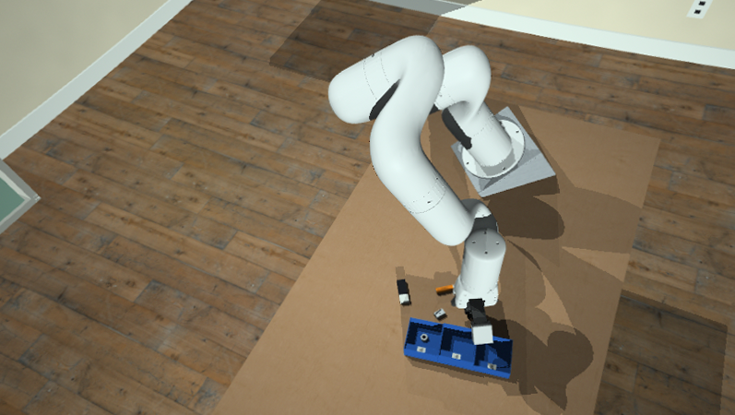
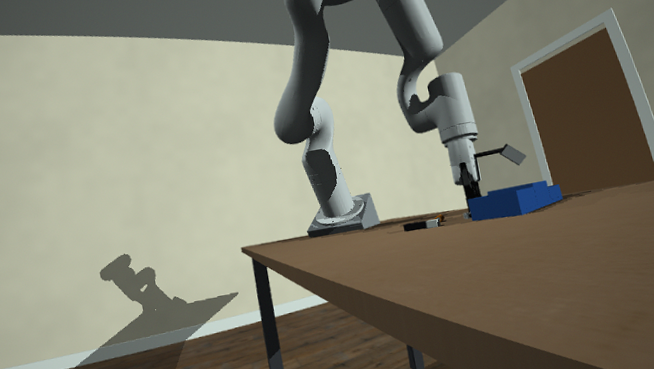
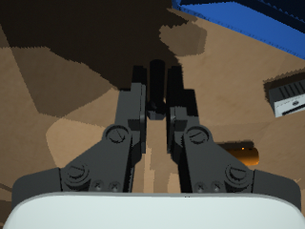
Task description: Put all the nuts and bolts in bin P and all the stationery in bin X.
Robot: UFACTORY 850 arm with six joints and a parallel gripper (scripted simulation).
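Right now my hand is 120 mm short of the nut, 90 mm to the left of it and 10 mm above it. From my hand the other things lie so: black bolt 20 mm below, 10 mm behind; then blue bin 110 mm ahead; then orange cylinder 90 mm to the right, 30 mm behind, 10 mm below.
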